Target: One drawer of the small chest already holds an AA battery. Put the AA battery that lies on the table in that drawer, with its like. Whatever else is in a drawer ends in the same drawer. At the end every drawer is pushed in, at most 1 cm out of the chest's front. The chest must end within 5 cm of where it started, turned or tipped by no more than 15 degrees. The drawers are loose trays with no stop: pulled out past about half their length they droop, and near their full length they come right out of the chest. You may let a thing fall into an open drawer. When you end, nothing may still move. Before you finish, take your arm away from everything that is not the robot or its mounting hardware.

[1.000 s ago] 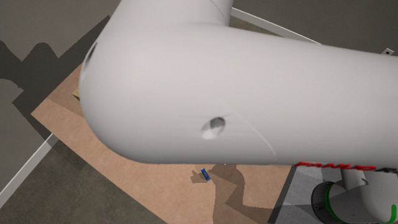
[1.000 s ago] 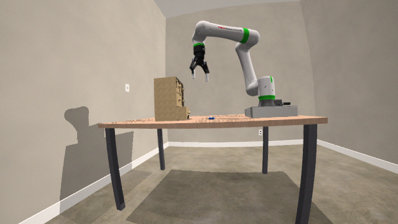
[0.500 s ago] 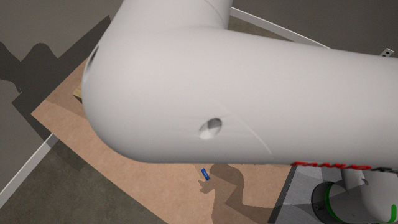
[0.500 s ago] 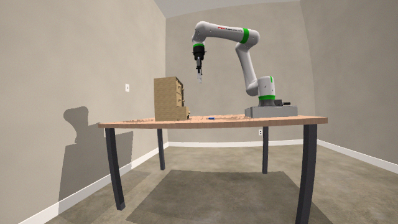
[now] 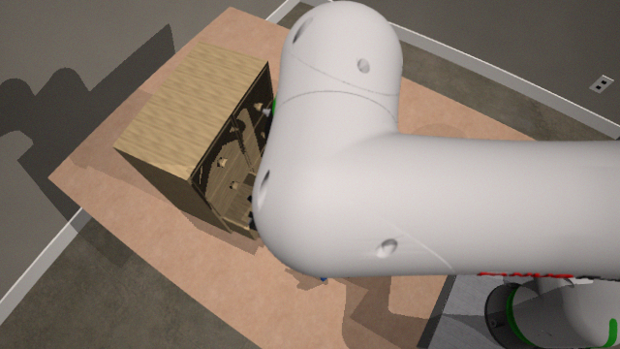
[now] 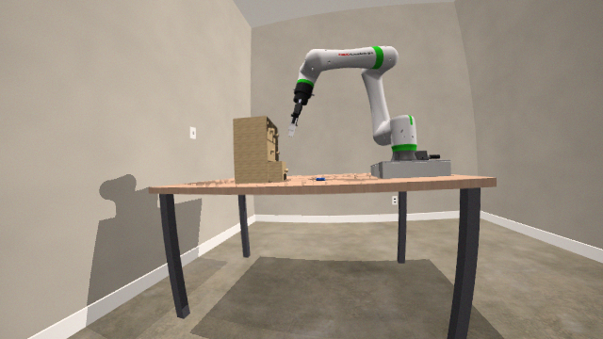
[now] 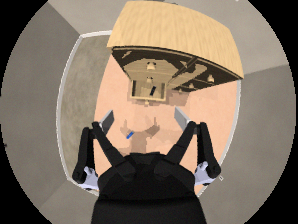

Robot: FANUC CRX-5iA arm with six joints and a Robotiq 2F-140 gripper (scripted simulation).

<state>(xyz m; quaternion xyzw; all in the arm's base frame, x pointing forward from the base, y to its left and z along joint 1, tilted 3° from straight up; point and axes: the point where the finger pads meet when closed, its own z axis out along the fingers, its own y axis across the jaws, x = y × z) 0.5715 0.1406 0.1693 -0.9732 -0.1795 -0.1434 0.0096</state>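
Right now the blue AA battery is 240 mm below my hand, 150 mm behind it and 30 mm to the left of it. Also, from my hand: orange-brown thing: 230 mm below, 190 mm ahead, 90 mm to the right; dark battery: 230 mm below, 100 mm ahead, 10 mm to the right.
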